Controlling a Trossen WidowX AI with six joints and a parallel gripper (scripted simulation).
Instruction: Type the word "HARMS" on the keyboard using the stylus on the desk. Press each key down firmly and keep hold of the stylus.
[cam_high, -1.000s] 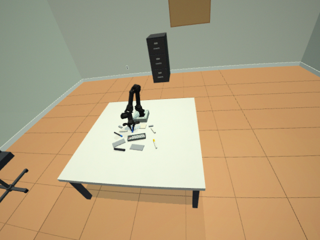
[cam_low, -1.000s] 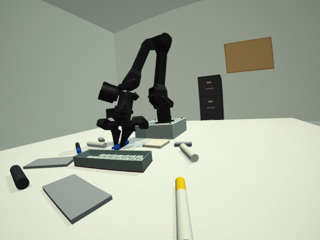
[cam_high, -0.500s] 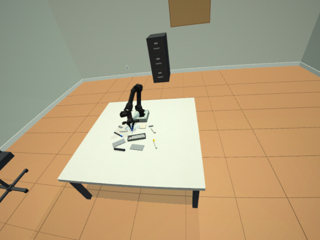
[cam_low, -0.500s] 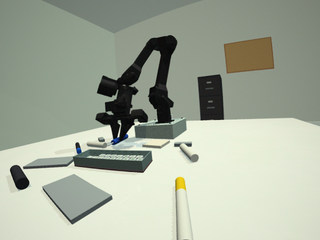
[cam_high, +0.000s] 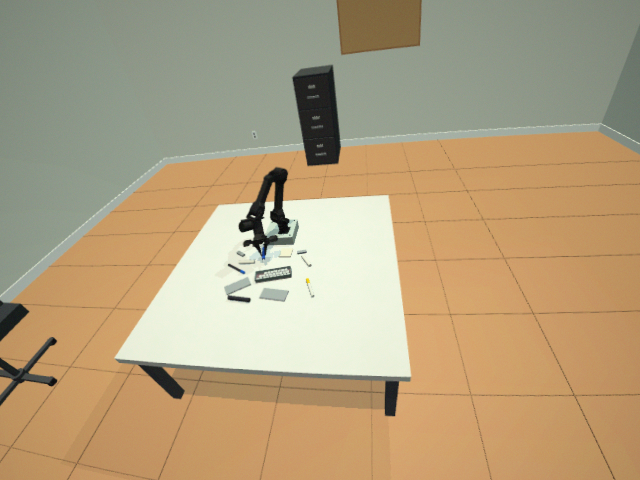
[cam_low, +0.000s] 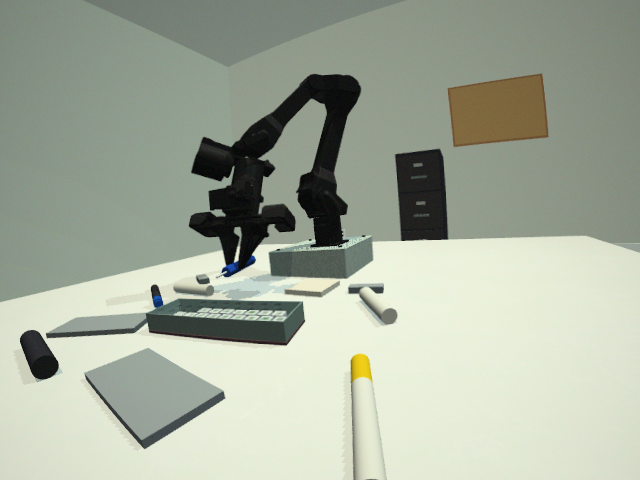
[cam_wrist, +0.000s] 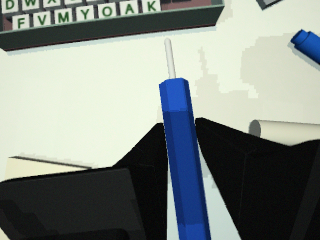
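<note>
Right now my gripper tip is 1 cm short of the blue stylus. The rest, counted from my gripper tip: cream pad: 10 cm to the left, 8 cm behind, 5 cm below; then thin grey tip: 4 cm ahead, 1 cm to the left; then blue-capped pen: 13 cm to the right, 8 cm ahead, 4 cm below.
</note>
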